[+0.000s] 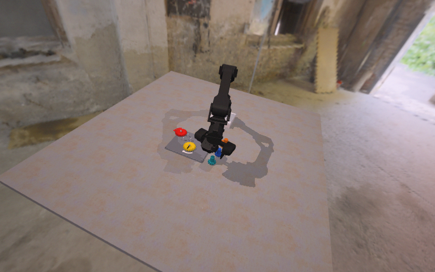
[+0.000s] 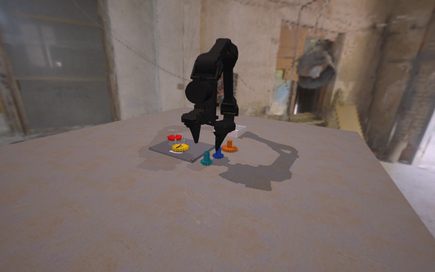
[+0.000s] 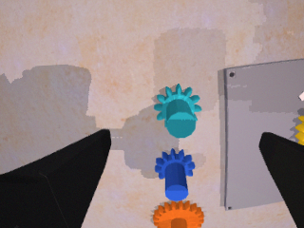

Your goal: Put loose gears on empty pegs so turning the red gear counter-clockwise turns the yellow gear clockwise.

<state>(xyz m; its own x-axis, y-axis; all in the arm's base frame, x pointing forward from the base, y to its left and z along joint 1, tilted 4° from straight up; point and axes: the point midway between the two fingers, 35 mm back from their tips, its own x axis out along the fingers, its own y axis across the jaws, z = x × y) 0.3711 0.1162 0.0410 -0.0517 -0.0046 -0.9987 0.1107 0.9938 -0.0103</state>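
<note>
The teal gear is 50 mm below my gripper tip. The rest, counted from my gripper tip: white arrow (10 mm ahead, 140 mm to the right, 50 mm below); then blue gear (70 mm behind, 10 mm to the left, 50 mm below); then yellow gear (30 mm behind, 140 mm to the right, 50 mm below).
</note>
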